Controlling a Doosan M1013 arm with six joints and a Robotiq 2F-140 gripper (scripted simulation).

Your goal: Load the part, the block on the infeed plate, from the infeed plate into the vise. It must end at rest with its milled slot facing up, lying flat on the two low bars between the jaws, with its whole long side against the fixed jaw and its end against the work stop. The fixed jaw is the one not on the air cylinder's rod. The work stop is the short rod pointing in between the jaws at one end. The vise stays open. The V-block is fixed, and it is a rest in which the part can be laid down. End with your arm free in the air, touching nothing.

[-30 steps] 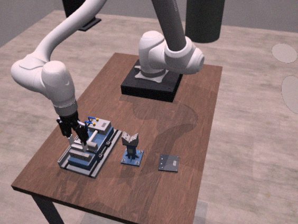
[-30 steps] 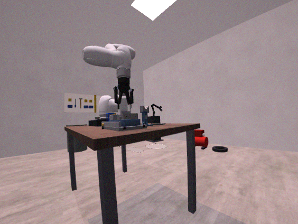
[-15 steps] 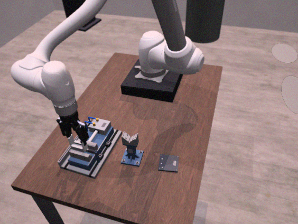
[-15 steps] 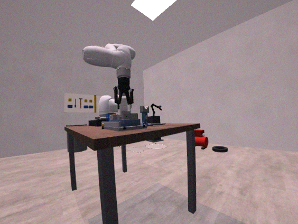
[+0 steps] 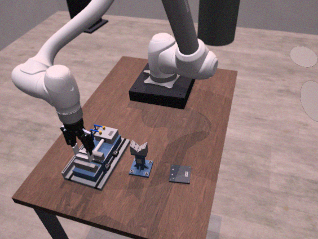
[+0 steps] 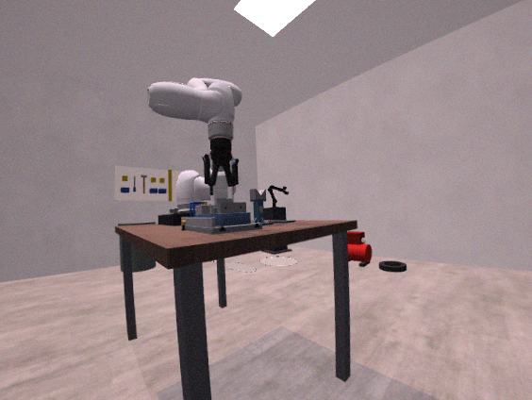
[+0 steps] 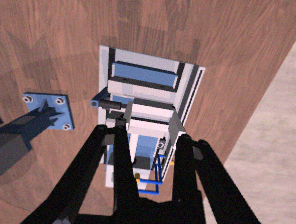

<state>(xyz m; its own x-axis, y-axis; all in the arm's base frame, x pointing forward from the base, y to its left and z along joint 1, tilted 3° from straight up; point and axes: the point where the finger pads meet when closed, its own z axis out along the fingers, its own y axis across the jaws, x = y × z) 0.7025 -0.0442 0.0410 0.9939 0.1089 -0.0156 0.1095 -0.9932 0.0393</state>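
My gripper is now 2 cm above the part. From my hand the other things lie so: fixed jaw 4 cm below, 3 cm ahead, 2 cm to the left; work stop 7 cm to the left, 3 cm below, 1 cm behind; moving jaw 4 cm below, 4 cm behind, 2 cm to the left.
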